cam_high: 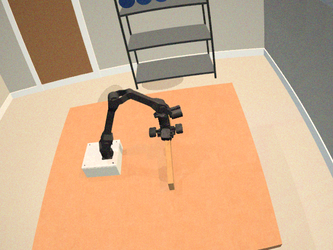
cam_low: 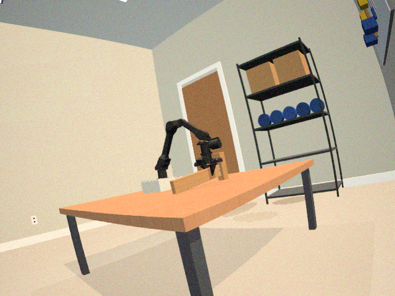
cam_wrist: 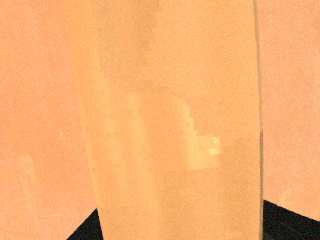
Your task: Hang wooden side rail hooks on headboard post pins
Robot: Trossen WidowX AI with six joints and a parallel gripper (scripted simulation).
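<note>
Right now my gripper tip is 130 mm to the right of the wooden headboard post and 40 mm below it.
</note>
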